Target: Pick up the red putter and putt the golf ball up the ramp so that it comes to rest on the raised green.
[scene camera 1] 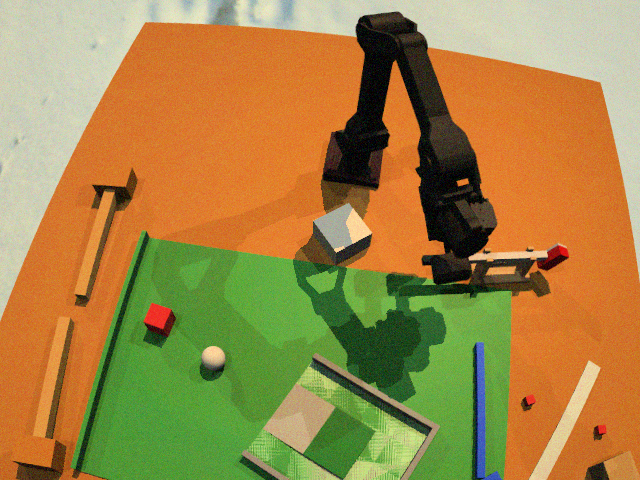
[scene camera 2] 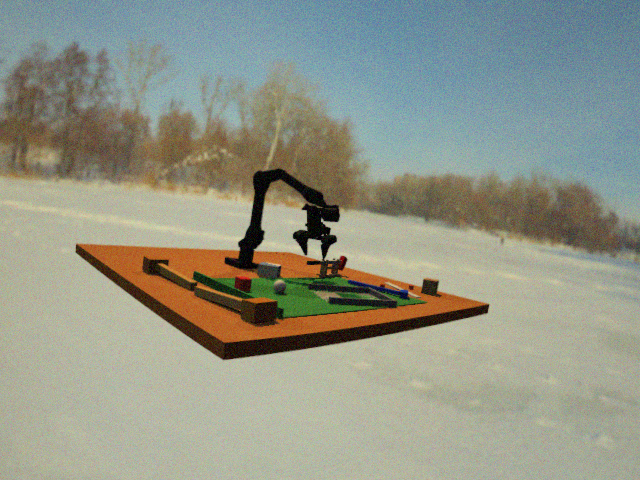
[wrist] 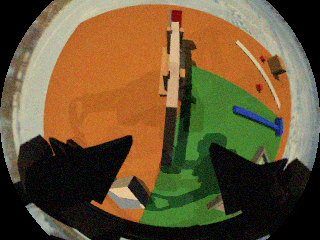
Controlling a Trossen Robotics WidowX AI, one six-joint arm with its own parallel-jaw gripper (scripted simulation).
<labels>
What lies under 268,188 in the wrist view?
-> My gripper.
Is my gripper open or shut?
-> Open.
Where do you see a red cube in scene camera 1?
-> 159,319
</labels>
